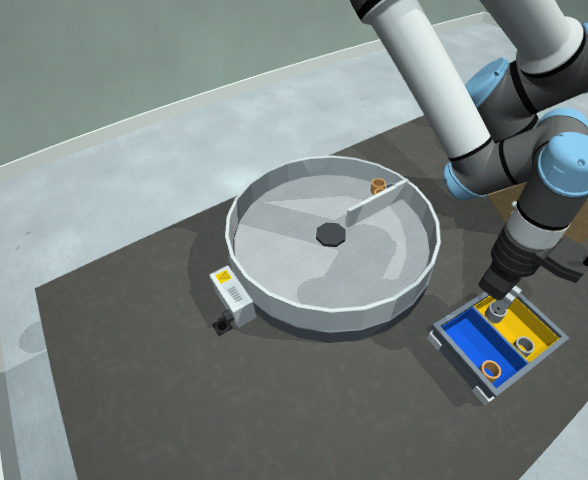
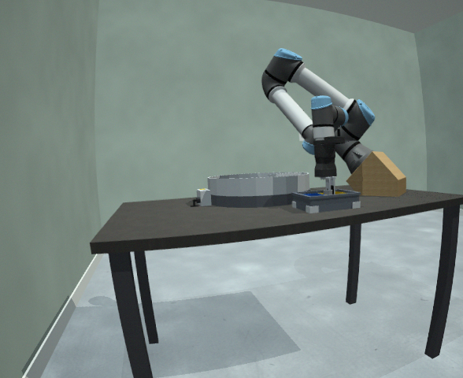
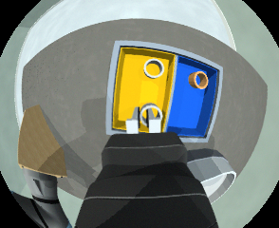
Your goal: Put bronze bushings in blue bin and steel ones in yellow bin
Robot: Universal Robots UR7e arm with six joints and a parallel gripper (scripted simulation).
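Now: hand 50 mm short of the bin, 30 mm to the right of it and 30 mm above it. Also, from my hand: turntable (110 mm ahead, 330 mm to the right).
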